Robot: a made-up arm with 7 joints.
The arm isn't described. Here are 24 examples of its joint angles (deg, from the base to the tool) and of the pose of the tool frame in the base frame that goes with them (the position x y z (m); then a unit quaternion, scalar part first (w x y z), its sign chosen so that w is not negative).
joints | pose
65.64 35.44 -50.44 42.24 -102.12 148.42 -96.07 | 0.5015 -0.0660 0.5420 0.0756 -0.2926 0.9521 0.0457
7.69 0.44 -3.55 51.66 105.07 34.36 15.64 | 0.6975 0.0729 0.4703 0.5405 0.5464 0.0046 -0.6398
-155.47 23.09 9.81 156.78 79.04 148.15 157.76 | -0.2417 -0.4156 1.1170 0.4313 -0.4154 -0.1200 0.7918
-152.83 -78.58 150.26 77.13 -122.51 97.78 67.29 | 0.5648 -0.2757 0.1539 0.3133 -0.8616 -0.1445 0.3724
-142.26 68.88 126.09 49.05 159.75 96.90 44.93 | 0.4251 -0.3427 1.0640 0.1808 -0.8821 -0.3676 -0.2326
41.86 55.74 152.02 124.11 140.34 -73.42 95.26 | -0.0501 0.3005 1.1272 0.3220 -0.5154 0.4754 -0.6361
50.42 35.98 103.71 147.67 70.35 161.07 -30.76 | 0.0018 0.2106 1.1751 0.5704 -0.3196 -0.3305 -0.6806
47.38 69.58 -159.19 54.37 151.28 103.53 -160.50 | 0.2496 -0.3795 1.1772 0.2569 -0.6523 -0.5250 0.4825
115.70 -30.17 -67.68 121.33 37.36 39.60 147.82 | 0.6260 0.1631 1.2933 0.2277 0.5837 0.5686 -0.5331
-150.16 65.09 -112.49 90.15 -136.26 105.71 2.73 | -0.4665 0.2957 1.1323 0.1450 -0.5241 -0.7767 -0.3179
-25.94 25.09 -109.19 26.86 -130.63 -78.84 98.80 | -0.0974 -0.2540 0.4309 0.6589 0.2100 -0.2535 -0.6764
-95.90 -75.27 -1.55 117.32 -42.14 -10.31 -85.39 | 0.0832 0.4952 1.3318 0.1815 0.9090 -0.3752 0.0019
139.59 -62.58 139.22 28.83 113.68 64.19 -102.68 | -0.1316 -0.0940 0.0503 0.7226 0.1475 -0.1207 -0.6645
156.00 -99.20 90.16 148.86 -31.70 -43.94 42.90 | 0.6923 -0.4582 0.3460 0.7723 -0.3336 -0.3677 0.3962
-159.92 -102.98 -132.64 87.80 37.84 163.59 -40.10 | 0.0039 0.3859 0.3577 0.2491 -0.5210 -0.7942 -0.1890
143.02 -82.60 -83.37 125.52 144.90 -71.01 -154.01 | 0.6518 0.1364 0.6665 0.8638 0.4931 -0.0396 -0.0956
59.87 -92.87 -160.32 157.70 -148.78 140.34 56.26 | -0.4432 -0.6053 0.5549 0.1688 0.6449 -0.6449 0.3738
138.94 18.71 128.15 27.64 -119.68 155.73 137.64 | -0.1562 -0.4326 0.6126 0.2081 0.9227 -0.0820 0.3140
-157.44 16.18 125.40 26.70 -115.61 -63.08 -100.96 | 0.4391 0.0012 0.4892 0.1803 0.3588 0.4170 -0.8154
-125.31 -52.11 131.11 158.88 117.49 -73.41 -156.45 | 0.5434 0.2831 0.9327 0.5893 -0.5644 -0.5773 0.0306
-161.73 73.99 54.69 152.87 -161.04 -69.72 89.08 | -0.4556 -0.4913 0.6378 0.6884 -0.3708 -0.4534 -0.4278
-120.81 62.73 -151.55 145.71 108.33 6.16 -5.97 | -0.4382 -0.4449 1.3014 0.1593 -0.9375 -0.0033 -0.3093
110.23 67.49 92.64 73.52 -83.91 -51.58 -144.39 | -0.5759 -0.1043 0.8950 0.3562 -0.5093 0.7712 0.1376
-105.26 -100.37 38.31 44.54 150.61 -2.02 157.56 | 0.2411 -0.3043 1.0540 0.3913 -0.9127 -0.0212 0.1163
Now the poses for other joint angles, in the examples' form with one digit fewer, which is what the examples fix.
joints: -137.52 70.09 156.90 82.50 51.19 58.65 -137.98
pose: 0.261 -0.068 1.307 0.050 -0.194 -0.822 0.533
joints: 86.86 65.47 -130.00 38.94 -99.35 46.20 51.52
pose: 0.407 -0.468 0.862 0.436 -0.897 -0.023 -0.066
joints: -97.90 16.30 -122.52 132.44 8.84 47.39 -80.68
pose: -0.459 0.160 1.339 0.317 -0.345 0.635 -0.614
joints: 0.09 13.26 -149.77 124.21 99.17 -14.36 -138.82
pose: -0.381 -0.249 1.327 0.171 -0.907 0.149 -0.355
